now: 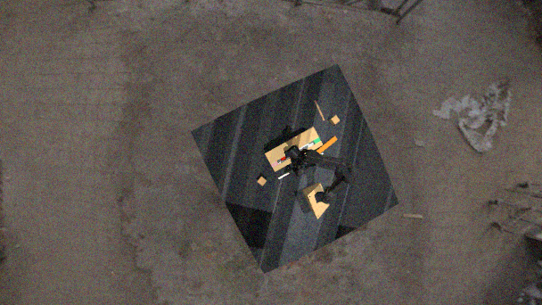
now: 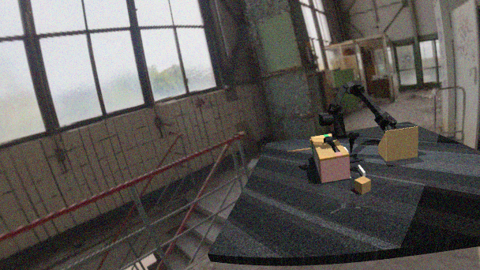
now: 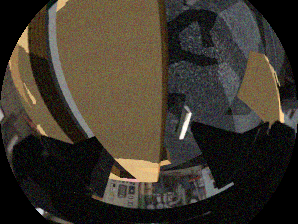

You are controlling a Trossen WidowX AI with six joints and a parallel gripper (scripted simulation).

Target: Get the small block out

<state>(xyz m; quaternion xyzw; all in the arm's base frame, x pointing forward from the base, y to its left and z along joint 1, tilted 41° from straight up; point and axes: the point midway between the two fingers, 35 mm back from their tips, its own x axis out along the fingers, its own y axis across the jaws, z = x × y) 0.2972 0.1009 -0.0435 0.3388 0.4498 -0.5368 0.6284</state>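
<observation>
Right now my gripper tip is 50 mm short of the red block and 30 mm to the right of it. The rest, counted from my gripper tip: orange bar: 310 mm to the right, 70 mm below, 20 mm ahead; then thin tan stick: 360 mm to the right, 300 mm ahead, 80 mm below.
</observation>
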